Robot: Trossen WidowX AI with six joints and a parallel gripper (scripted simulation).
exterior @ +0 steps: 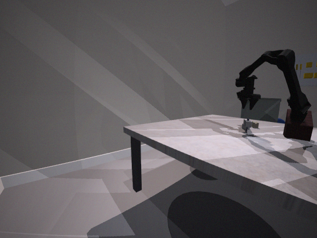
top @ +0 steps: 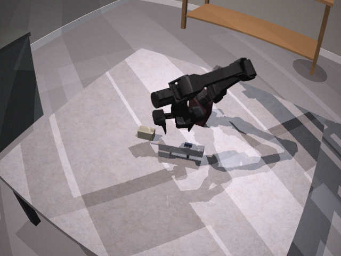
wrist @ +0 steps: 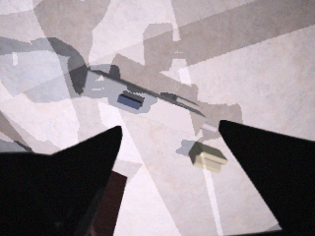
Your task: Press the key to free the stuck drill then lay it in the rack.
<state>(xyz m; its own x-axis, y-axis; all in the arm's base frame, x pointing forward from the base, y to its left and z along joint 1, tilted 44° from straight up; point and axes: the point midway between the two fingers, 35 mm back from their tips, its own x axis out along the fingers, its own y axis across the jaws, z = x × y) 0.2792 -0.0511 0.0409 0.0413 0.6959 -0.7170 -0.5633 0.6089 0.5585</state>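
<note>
My gripper tip is 40 mm to the left of the drill and 90 mm above it. Also, from my gripper tip: grey housing (10 mm behind, 10 mm to the left, 100 mm below); then key (20 mm behind, 50 mm to the left, 90 mm below); then rack (60 mm behind, 160 mm to the right, 120 mm below).
</note>
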